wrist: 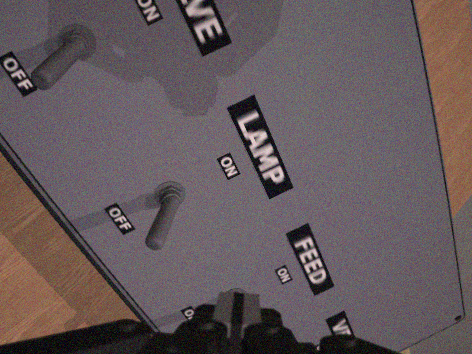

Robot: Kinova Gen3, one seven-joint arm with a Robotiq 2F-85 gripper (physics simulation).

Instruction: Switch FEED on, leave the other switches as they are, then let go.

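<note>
The grey panel fills most of the wrist view. The FEED label is right of the lower middle, with its ON mark to its left. Of the FEED switch, a sliver of the round base shows just above my fingertips; its lever is hidden, so its position cannot be told. A cut-off OFF mark shows left of the fingers. My gripper is shut and empty, in front of the FEED switch; whether it touches the lever is hidden.
The LAMP switch is up and left of my fingers, its tip nearer OFF than ON. Another switch at upper left leans toward its OFF mark. The VENT label shows partly at lower right. Wooden surface lies beyond the panel's left edge.
</note>
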